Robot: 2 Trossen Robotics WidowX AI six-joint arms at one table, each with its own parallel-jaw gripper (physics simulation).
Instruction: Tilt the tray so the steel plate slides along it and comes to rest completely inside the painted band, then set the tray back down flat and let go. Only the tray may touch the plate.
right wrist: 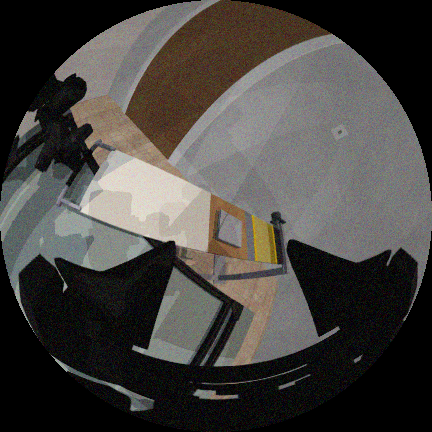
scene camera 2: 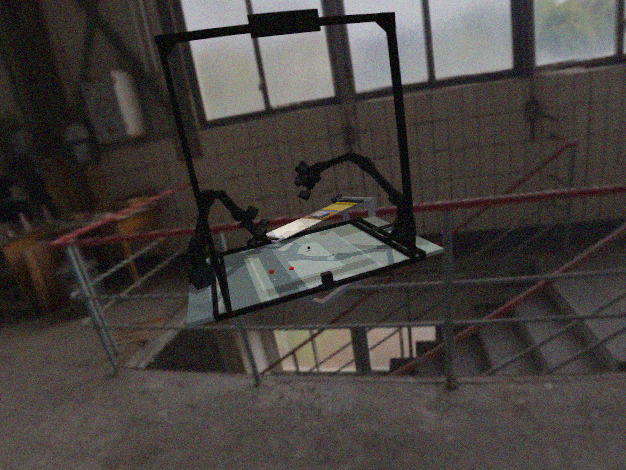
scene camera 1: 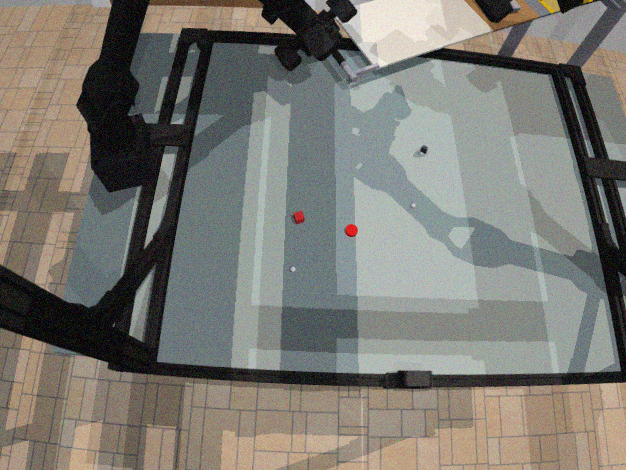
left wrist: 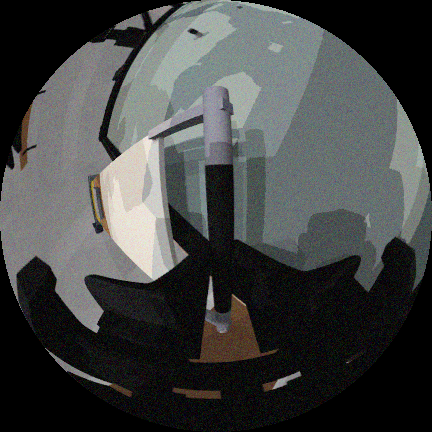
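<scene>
The long tray (scene camera 1: 404, 30) (scene camera 2: 290, 228) (left wrist: 130, 215) (right wrist: 150, 200) has a cream stretch, a brown stretch and a yellow band (right wrist: 264, 239) (scene camera 2: 339, 206) near its far end. The grey square steel plate (right wrist: 230, 228) (scene camera 2: 319, 215) lies on the brown stretch, between the cream and the yellow, apart from the yellow. My left gripper (left wrist: 220, 245) (scene camera 1: 323, 43) (scene camera 2: 258, 232) is shut on the black bar of the tray's near handle (left wrist: 219, 200). My right gripper (right wrist: 233, 246) (scene camera 2: 302, 183) is open and empty, away from the tray. Its fingers do not show in scene camera 1.
A red cube (scene camera 1: 299, 217), a red disc (scene camera 1: 351, 230), a small black block (scene camera 1: 423, 149) and small white balls (scene camera 1: 292, 269) (scene camera 1: 413, 205) lie on the glassy table (scene camera 1: 414, 263). A black frame (scene camera 1: 262, 373) runs round the table. Grey supports (right wrist: 250, 275) show under the tray's far end.
</scene>
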